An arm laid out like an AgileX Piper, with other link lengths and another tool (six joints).
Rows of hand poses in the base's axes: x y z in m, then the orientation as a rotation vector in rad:
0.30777, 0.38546, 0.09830, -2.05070, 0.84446, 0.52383
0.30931, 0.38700, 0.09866, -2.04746, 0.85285, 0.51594
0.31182, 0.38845, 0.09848, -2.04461, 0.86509, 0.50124
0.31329, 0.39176, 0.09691, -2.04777, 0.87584, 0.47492
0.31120, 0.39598, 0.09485, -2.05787, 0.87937, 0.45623
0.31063, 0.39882, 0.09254, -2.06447, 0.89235, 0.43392
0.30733, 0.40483, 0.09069, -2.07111, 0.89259, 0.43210
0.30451, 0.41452, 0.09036, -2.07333, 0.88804, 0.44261
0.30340, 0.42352, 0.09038, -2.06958, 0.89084, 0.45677
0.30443, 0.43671, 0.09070, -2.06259, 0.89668, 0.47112
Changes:
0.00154, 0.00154, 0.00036, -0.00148, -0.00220, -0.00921
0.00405, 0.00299, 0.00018, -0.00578, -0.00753, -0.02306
0.00552, 0.00630, -0.00139, -0.01648, -0.02131, -0.03779
0.00343, 0.01052, -0.00345, -0.02940, -0.03231, -0.04254
0.00286, 0.01336, -0.00576, -0.04368, -0.04192, -0.05556
-0.00044, 0.01937, -0.00761, -0.04982, -0.04265, -0.05359
-0.00326, 0.02906, -0.00794, -0.04832, -0.03712, -0.04618
-0.00437, 0.03806, -0.00792, -0.04403, -0.02626, -0.04422
-0.00334, 0.05125, -0.00760, -0.03818, -0.01412, -0.04530

